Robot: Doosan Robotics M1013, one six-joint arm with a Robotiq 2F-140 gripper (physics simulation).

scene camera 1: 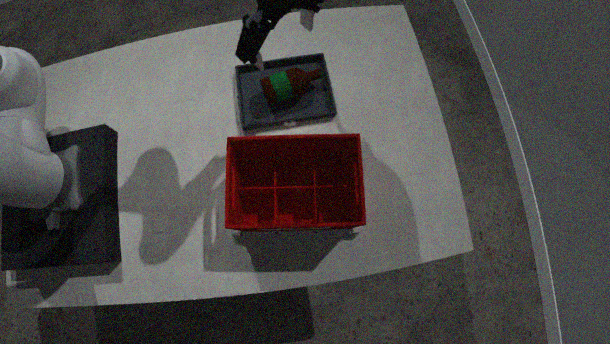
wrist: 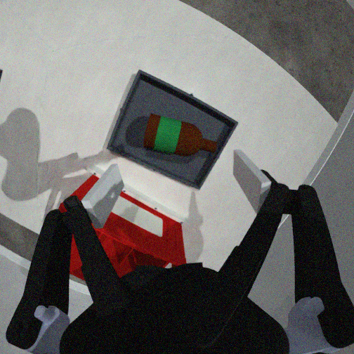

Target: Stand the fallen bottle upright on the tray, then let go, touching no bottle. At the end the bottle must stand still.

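Places are measured from the arm's base along level axes (x ahead, y left, z up), in centimetres.
Pixels of known places: gripper, between the fingertips: [scene camera 1: 282, 45]; arm's base, origin of its link: [scene camera 1: 56, 183].
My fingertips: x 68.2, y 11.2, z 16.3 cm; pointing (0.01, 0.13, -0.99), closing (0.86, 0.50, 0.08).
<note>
For each thing: its middle in the pictures, then the offset to it from my fingertips. "*": a spot on its surface instead. Level surfaces: height alone.
- brown bottle with a green label, middle of its body: [scene camera 1: 292, 82] dz -19.1, dx +1.9, dy +1.2 cm
- dark grey tray, a spot on its surface: [scene camera 1: 320, 106] * dz -22.7, dx +8.1, dy -5.7 cm
- red crate with compartments, a spot on its surface: [scene camera 1: 230, 182] * dz -7.1, dx -16.5, dy -24.4 cm
- pale table, height of its surface: dz -23.2 cm
A brown bottle with a green label [scene camera 1: 281, 86] [wrist: 169, 135] lies on its side in the dark grey tray [scene camera 1: 320, 106] [wrist: 175, 102]. In the wrist view its neck points right, near the tray's right wall. My gripper [scene camera 1: 283, 42] [wrist: 175, 168] is open and empty, with its grey finger pads wide apart. In the wrist view the bottle shows beyond the fingertips, apart from both pads. In the scene view the gripper hangs above the table at the tray's far side, and part of it is cut off by the top edge.
A red crate with compartments [scene camera 1: 230, 182] [wrist: 175, 242] stands close beside the tray, on the near side in the scene view. The white arm [scene camera 1: 25, 160] and a black block [scene camera 1: 102, 155] are at the left. All stand on a pale table [scene camera 1: 150, 90] [wrist: 75, 75].
</note>
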